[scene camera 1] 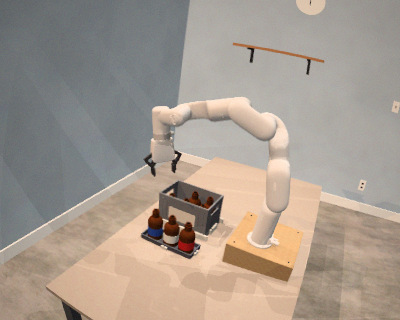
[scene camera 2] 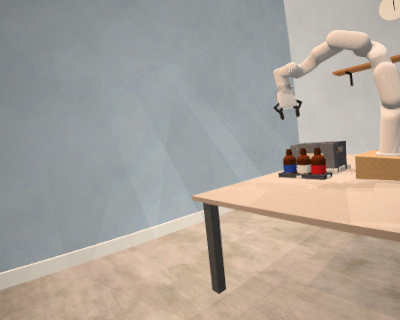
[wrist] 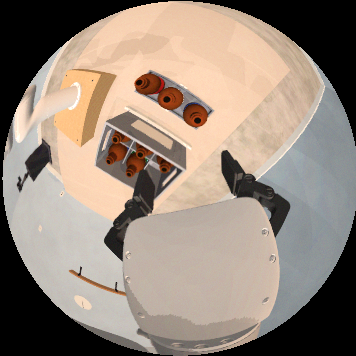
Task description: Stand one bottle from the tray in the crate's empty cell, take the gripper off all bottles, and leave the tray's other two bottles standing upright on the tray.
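Places are measured from the arm's base along level axes (x back, y down, z right), in centimetres.
Pixels of known places: gripper, between the fingertips: [scene camera 1: 163,173] [scene camera 2: 290,118] [wrist: 184,168]; arm's base, origin of its link: [scene camera 1: 259,240] [scene camera 2: 390,155] [wrist: 73,95].
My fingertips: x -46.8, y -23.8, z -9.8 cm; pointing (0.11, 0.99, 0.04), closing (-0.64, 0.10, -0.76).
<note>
Ahead of a thing's pixels: the offset from my fingertips to its middle. "*": to the spot under its first point. Level surfaces: height alone.
Three brown bottles stand upright in a row on the dark tray @(* dx +6.1, dy +32.7, dz -9.0 cm) [scene camera 1: 161,246] [wrist: 206,109]: a blue-label bottle @(dx -1.3, dy +25.6, dz -2.9 cm) [scene camera 1: 155,224] [scene camera 2: 289,162] [wrist: 196,116], a white-label bottle @(dx +7.7, dy +25.6, dz -3.0 cm) [scene camera 1: 171,230] [scene camera 2: 303,161] [wrist: 170,99] and a red-label bottle @(dx +16.2, dy +25.6, dz -3.6 cm) [scene camera 1: 187,238] [scene camera 2: 318,162] [wrist: 148,84]. The grey crate @(dx +6.0, dy +25.1, dz +19.0 cm) [scene camera 1: 168,205] [scene camera 2: 331,153] [wrist: 119,119] stands beside the tray and holds several brown bottles. In the wrist view, its far-row cell nearest the right finger side is partly hidden by a finger. My gripper [scene camera 1: 164,171] [scene camera 2: 289,115] [wrist: 184,168] is open and empty, high above the table, away from all bottles.
The arm's base stands on a wooden block [scene camera 1: 262,250] [scene camera 2: 377,166] [wrist: 85,107], to the right of the crate in scene camera 1. The table @(dy +33.9 cm) [scene camera 1: 120,280] [scene camera 2: 280,200] [wrist: 215,55] carries everything. A wall shelf [scene camera 1: 278,51] hangs behind the arm.
</note>
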